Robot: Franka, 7 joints.
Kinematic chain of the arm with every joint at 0, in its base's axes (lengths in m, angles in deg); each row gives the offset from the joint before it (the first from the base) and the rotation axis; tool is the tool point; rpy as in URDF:
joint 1: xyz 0 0 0.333 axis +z
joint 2: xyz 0 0 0 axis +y
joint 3: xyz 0 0 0.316 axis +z
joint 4: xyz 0.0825 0 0 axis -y
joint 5: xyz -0.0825 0 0.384 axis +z
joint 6: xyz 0 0 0 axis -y
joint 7: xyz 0.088 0 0 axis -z
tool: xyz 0 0 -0.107 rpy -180 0 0
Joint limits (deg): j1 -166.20..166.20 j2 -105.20..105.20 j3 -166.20..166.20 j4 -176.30..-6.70 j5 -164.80..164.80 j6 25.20..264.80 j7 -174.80..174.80
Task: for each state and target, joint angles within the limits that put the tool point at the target. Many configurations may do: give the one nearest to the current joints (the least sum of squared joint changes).
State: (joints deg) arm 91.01 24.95 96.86 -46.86 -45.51 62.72 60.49
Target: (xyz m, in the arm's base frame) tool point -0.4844 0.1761 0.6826
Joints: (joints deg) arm 96.08 27.16 95.73 -71.62 -39.38 51.39 60.49
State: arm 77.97 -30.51 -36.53 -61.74 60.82 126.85 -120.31
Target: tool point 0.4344 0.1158 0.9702
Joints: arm 75.82 -16.34 -47.51 -71.23 60.44 130.21 -120.31
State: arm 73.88 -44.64 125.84 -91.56 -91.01 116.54 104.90
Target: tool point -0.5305 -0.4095 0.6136
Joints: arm 87.99 -24.74 124.74 -86.00 -90.43 109.68 104.90
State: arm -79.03 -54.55 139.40 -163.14 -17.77 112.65 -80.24
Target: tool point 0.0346 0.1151 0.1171
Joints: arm -63.39 -25.69 158.43 -165.74 -8.06 97.21 -80.24
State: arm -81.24 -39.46 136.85 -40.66 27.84 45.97 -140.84
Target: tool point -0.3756 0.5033 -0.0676
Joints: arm -48.64 -91.17 161.24 -40.84 36.88 73.23 -140.84
